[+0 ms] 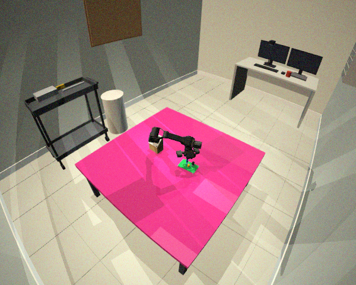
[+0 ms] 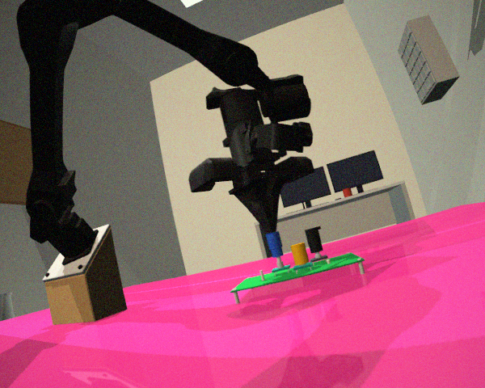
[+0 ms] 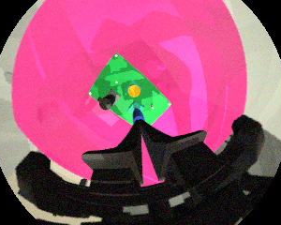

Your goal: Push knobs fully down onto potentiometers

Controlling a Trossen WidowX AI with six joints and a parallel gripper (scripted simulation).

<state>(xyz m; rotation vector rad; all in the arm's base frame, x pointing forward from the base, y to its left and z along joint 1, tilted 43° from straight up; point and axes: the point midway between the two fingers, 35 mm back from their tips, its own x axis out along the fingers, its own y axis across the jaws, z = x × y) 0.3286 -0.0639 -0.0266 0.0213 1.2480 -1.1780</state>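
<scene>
My gripper tip is now 20 mm above the blue knob. The rest, counted from my gripper tip: black knob 50 mm ahead, 10 mm to the left, 20 mm below.
</scene>
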